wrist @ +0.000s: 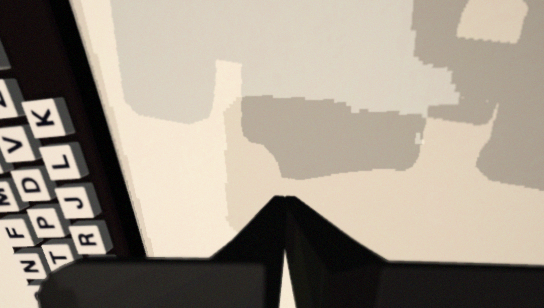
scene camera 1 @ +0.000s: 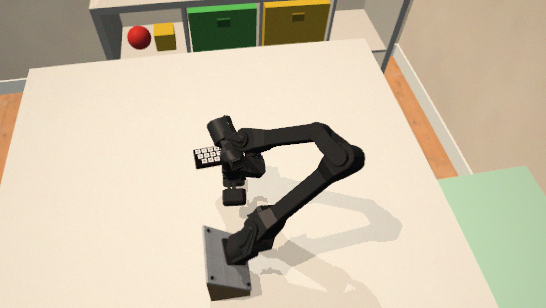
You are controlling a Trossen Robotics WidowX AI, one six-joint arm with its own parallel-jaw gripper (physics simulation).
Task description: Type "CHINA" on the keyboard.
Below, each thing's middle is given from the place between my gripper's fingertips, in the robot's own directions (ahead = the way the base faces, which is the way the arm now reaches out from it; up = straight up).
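Relative to the black keyboard (wrist: 50,60), my gripper is 1 cm above and 11 cm short of it.
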